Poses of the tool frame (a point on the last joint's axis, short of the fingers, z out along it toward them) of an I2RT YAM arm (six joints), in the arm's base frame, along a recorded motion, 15 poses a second.
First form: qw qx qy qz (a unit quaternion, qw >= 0); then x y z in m.
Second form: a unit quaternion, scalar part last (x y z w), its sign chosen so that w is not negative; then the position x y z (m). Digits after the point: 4 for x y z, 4 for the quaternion.
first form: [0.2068, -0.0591, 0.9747, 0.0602, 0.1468, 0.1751, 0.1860]
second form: [-0.0591, 0.9747, 0.0602, 0.2068, 0.1468, 0.1751, 0.1860]
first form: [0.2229, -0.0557, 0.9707, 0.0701, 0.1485, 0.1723, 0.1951]
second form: [-0.0557, 0.9707, 0.0701, 0.2229, 0.1485, 0.1723, 0.1951]
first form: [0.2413, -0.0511, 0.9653, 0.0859, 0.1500, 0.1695, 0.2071]
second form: [-0.0511, 0.9653, 0.0859, 0.2413, 0.1500, 0.1695, 0.2071]
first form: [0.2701, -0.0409, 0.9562, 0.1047, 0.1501, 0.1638, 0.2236]
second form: [-0.0409, 0.9562, 0.1047, 0.2701, 0.1501, 0.1638, 0.2236]
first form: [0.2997, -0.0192, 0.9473, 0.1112, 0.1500, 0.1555, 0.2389]
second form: [-0.0192, 0.9473, 0.1112, 0.2997, 0.1500, 0.1555, 0.2389]
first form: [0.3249, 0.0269, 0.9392, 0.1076, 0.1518, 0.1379, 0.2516]
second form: [0.0269, 0.9392, 0.1076, 0.3249, 0.1518, 0.1379, 0.2516]
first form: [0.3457, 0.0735, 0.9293, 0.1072, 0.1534, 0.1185, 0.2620]
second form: [0.0735, 0.9293, 0.1072, 0.3457, 0.1534, 0.1185, 0.2620]
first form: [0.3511, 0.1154, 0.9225, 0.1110, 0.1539, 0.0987, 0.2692]
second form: [0.1154, 0.9225, 0.1110, 0.3511, 0.1539, 0.0987, 0.2692]
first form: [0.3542, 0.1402, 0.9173, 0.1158, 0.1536, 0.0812, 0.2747]
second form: [0.1402, 0.9173, 0.1158, 0.3542, 0.1536, 0.0812, 0.2747]
